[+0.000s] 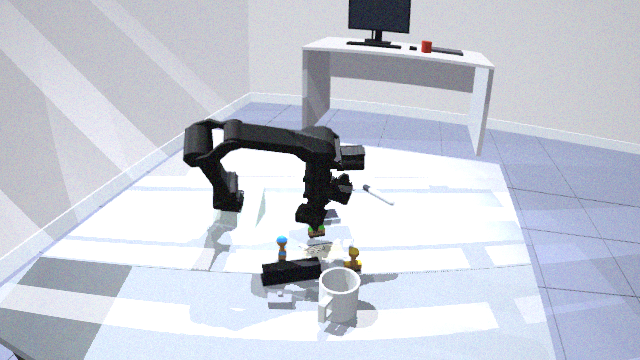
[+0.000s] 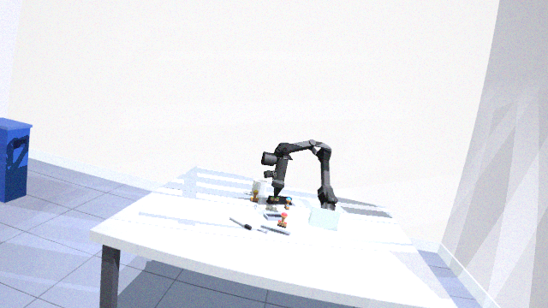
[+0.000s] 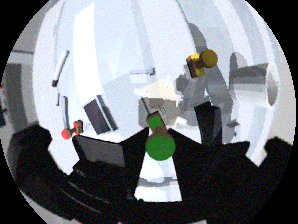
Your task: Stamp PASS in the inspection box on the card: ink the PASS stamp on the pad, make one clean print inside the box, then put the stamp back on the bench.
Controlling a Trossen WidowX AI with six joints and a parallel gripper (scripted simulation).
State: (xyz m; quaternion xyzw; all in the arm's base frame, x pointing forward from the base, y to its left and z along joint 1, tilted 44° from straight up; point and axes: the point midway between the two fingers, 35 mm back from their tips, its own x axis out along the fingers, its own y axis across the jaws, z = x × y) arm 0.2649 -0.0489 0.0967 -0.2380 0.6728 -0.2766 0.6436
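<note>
Now: gripper tip 20 mm short of the white card, 10 mm to the left of it and 70 mm above it. Also, from my gripper tip: yellow-knobbed stamp 100 mm ahead, 70 mm to the right, 50 mm below; blue-knobbed stamp 80 mm behind, 50 mm to the right, 50 mm below; green-knobbed PASS stamp right at my gripper tip.
</note>
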